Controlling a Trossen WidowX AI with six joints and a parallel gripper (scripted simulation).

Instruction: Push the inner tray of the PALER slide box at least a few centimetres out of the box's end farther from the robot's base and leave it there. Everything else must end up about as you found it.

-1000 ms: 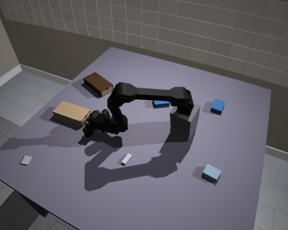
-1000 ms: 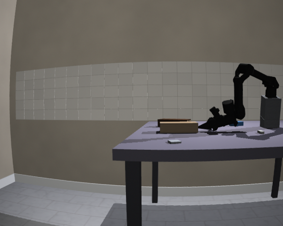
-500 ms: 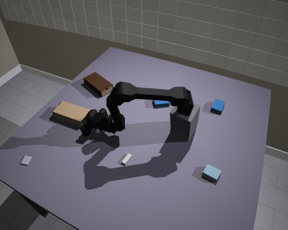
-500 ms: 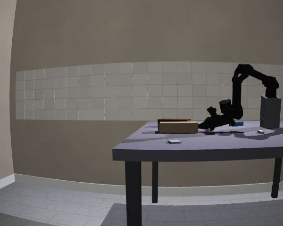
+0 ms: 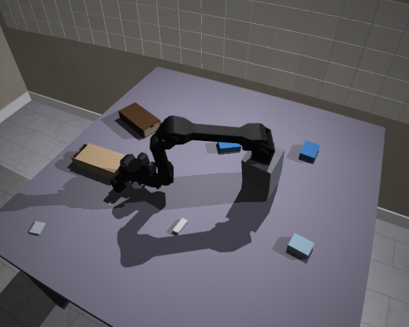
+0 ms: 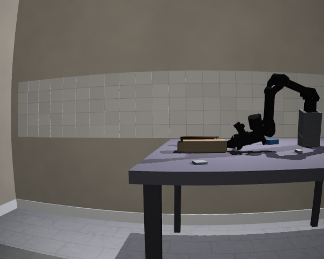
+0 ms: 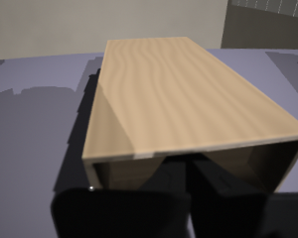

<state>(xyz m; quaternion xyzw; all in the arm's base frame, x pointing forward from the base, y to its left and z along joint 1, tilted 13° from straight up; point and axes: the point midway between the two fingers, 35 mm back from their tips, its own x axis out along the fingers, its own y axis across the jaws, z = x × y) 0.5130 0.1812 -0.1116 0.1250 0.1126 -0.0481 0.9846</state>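
The slide box is 120 mm ahead of my hand and 10 mm below it. The rest, counted from my hand: small grey tile: 350 mm to the left, 130 mm ahead, 30 mm below; small white block: 320 mm behind, 110 mm to the left, 30 mm below; inner tray: 130 mm ahead, 10 mm below.
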